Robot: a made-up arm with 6 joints.
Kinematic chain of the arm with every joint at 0, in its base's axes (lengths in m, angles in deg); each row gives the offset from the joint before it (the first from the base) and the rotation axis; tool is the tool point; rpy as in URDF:
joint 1: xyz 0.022 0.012 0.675 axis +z
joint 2: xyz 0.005 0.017 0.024 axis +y
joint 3: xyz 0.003 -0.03 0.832 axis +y
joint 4: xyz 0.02 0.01 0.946 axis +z
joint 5: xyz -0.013 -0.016 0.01 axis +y
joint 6: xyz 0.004 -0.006 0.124 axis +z
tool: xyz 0.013 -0.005 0.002 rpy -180 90 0
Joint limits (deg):
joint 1: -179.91..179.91
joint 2: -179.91..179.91
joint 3: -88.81..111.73
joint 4: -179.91..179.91
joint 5: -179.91..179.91
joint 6: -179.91..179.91
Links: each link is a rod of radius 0.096 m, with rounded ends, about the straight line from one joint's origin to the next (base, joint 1, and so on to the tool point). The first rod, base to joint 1, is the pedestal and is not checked.
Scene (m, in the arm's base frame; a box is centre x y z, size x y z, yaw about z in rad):
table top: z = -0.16
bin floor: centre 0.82 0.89 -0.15 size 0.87 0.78 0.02 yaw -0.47
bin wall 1: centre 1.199 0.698 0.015 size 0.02 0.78 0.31 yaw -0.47
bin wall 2: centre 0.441 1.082 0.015 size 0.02 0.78 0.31 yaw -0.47
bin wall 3: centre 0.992 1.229 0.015 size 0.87 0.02 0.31 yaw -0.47
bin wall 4: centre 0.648 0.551 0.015 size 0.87 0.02 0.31 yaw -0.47
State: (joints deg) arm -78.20 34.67 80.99 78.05 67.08 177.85
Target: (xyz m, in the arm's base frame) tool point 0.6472 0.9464 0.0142
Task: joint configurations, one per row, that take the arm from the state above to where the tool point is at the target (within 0.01 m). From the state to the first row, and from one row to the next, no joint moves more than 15 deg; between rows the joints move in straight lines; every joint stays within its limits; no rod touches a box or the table.
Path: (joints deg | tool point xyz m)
1: -65.13 37.35 77.17 80.23 64.79 178.14 | 0.6992 -1.2349 0.8882
2: -52.06 40.04 73.36 82.40 62.50 178.44 | 0.9902 -1.0858 0.8832
3: -39.00 42.72 69.54 84.58 60.22 178.73 | 1.2458 -0.8671 0.8775
4: -25.93 45.41 65.73 86.76 57.93 179.03 | 1.4492 -0.5875 0.8703
5: -12.86 48.09 61.91 88.93 55.64 179.32 | 1.5858 -0.2602 0.8626
6: 0.21 50.77 58.09 91.11 53.35 179.62 | 1.6443 0.0980 0.8538
7: 13.28 53.46 54.28 93.29 51.06 179.91 | 1.6179 0.4680 0.8435
8: 25.98 59.24 65.27 89.19 57.09 179.16 | 1.3785 0.7672 0.5059
9: 38.68 65.02 76.27 85.10 63.13 178.42 | 1.0301 0.9352 0.2231
10: 51.38 70.81 87.26 81.00 69.16 177.67 | 0.6471 0.9464 0.0141

